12 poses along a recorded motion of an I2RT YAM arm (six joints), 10 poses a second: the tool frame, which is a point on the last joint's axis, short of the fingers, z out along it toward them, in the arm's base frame.
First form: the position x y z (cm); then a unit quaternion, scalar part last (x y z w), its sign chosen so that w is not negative.
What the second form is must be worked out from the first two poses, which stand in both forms.
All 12 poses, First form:
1: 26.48 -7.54 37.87 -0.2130 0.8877 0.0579 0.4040
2: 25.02 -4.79 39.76 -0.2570 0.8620 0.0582 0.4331
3: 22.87 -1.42 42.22 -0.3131 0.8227 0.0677 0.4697
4: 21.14 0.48 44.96 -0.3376 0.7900 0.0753 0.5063
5: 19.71 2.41 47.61 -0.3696 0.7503 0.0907 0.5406
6: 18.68 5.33 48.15 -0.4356 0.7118 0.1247 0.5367
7: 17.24 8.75 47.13 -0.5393 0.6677 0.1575 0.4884
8: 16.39 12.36 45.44 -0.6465 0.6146 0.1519 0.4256
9: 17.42 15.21 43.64 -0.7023 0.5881 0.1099 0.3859
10: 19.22 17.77 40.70 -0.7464 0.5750 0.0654 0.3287
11: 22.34 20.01 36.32 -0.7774 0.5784 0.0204 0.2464
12: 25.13 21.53 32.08 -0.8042 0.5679 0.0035 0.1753
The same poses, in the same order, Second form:
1: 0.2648 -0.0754 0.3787 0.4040 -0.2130 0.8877 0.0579
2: 0.2502 -0.0479 0.3976 0.4331 -0.2570 0.8620 0.0582
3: 0.2287 -0.0142 0.4222 0.4697 -0.3131 0.8227 0.0677
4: 0.2114 0.0048 0.4496 0.5063 -0.3376 0.7900 0.0753
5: 0.1971 0.0241 0.4761 0.5406 -0.3696 0.7503 0.0907
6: 0.1868 0.0533 0.4815 0.5367 -0.4356 0.7118 0.1247
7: 0.1724 0.0875 0.4713 0.4884 -0.5393 0.6677 0.1575
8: 0.1639 0.1236 0.4544 0.4256 -0.6465 0.6146 0.1519
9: 0.1742 0.1521 0.4364 0.3859 -0.7023 0.5881 0.1099
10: 0.1922 0.1777 0.4070 0.3287 -0.7464 0.5750 0.0654
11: 0.2234 0.2001 0.3632 0.2464 -0.7774 0.5784 0.0204
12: 0.2513 0.2153 0.3208 0.1753 -0.8042 0.5679 0.0035
